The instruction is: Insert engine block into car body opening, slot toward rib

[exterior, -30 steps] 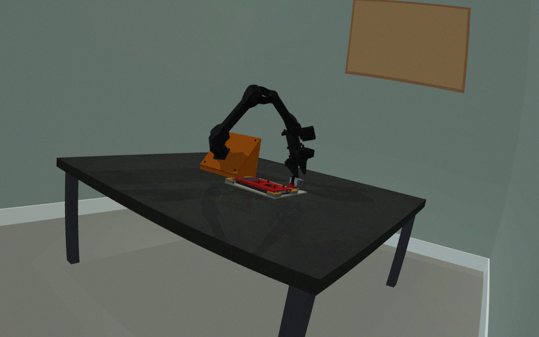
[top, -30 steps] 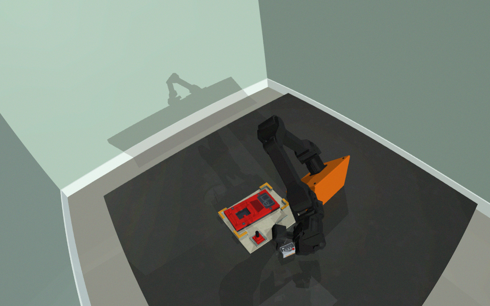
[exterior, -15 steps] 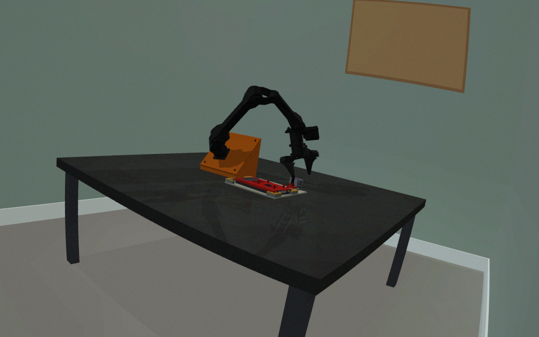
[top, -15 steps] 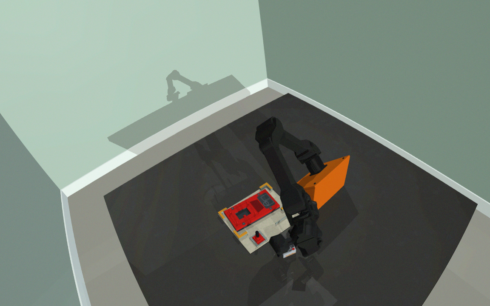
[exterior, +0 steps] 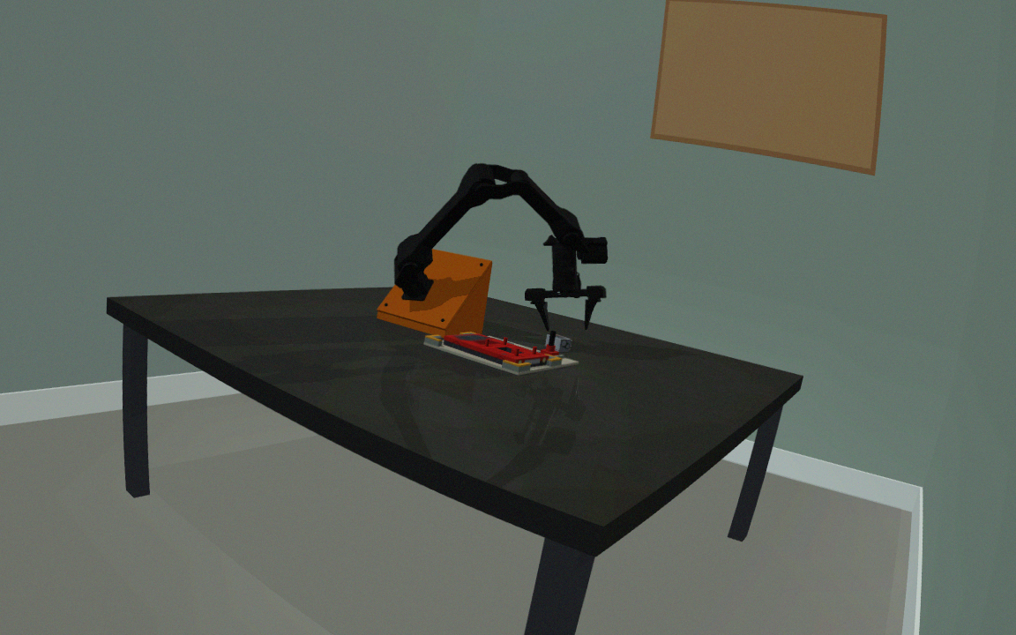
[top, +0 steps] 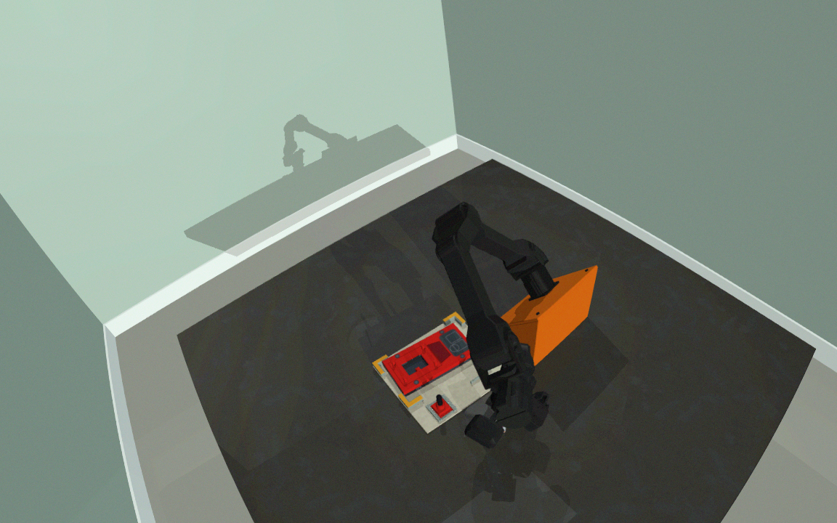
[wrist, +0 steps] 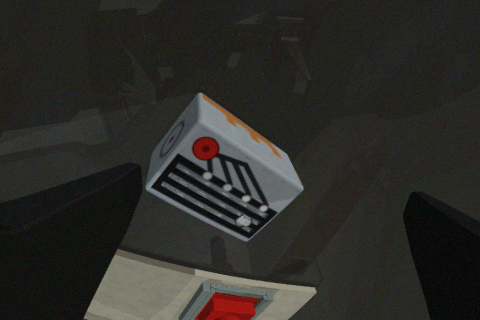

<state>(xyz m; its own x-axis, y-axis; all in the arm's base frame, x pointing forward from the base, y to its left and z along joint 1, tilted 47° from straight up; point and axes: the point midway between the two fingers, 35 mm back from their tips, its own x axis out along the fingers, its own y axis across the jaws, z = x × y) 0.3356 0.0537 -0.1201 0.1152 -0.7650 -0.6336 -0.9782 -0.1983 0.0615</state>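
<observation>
The engine block lies 3 cm below my gripper tip, 2 cm to the right of it and 1 cm behind it.
</observation>
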